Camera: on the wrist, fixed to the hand. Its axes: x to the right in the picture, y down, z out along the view.
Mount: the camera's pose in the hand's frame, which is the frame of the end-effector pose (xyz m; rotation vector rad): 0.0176 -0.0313 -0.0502 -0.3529 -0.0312 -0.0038
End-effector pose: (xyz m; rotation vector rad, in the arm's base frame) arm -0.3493 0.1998 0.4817 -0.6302 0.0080 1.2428
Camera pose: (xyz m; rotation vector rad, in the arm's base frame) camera -0.2993 0.1871 0.4478 -0.9146 -0.2430 1.2607
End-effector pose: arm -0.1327 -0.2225 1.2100 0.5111 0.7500 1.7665
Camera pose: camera -0.1504 -0.2113 1.1520 0.2973 0.4030 1.8326
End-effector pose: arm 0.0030 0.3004 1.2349 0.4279 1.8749 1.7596
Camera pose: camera -0.0361 0.2660 1.2018 0.3139 1.4992 2.0166
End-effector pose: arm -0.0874 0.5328 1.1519 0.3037 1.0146 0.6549
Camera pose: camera -0.1128 0.5168 1.0980 0.0027 0.8511 0.8088
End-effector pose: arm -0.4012 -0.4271 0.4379 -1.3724 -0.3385 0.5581
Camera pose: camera -0.3542 -0.4617 0.4579 -1.7030 -0.4814 0.5335
